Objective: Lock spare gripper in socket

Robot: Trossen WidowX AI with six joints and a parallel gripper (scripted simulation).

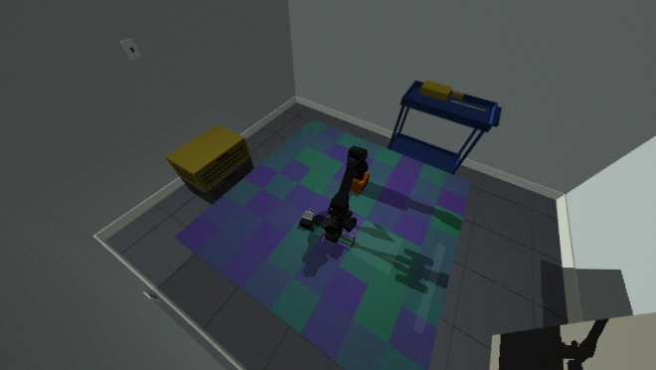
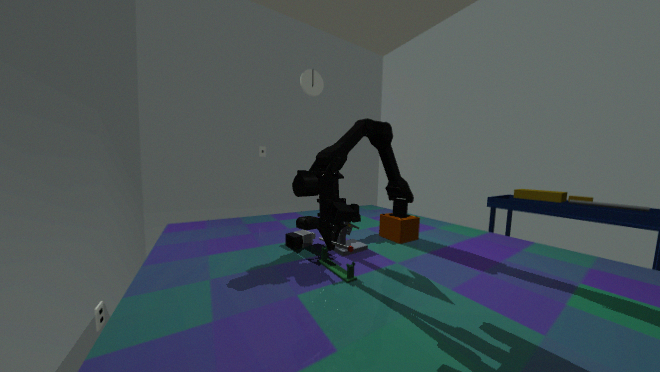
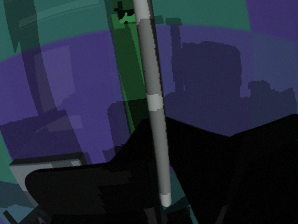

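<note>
My gripper tip is 30 mm above the green cradle and 20 mm to the right of it. From my gripper tip the other things lie so: grey mount (130 mm behind, 60 mm to the right); then spare gripper (200 mm to the right, 40 mm behind, 30 mm below).
</note>
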